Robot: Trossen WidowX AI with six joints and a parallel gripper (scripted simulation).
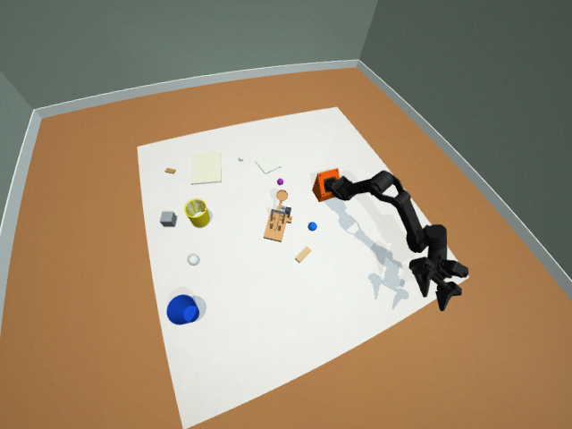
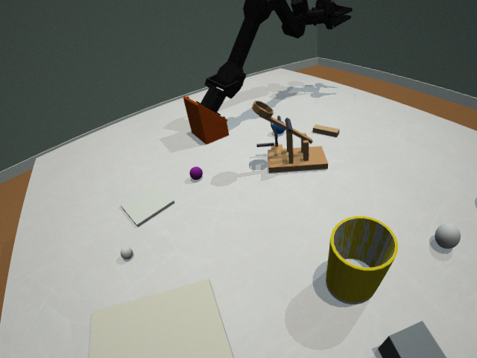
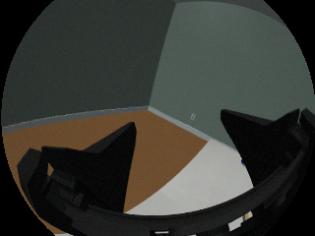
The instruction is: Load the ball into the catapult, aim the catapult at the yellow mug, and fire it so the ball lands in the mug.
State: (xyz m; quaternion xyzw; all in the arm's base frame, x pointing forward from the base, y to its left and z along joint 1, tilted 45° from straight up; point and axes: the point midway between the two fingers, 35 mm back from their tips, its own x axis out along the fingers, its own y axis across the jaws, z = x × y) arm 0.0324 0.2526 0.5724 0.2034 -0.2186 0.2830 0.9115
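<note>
My gripper tip is now 540 mm to the left of the wooden catapult, 240 mm above it and 210 mm short of it. The rest, counted from my gripper tip: blue ball 460 mm to the right, 290 mm below, 100 mm ahead; wooden block 360 mm to the right, 300 mm below, 190 mm ahead; blue cup 680 mm ahead, 290 mm to the right, 280 mm below.
</note>
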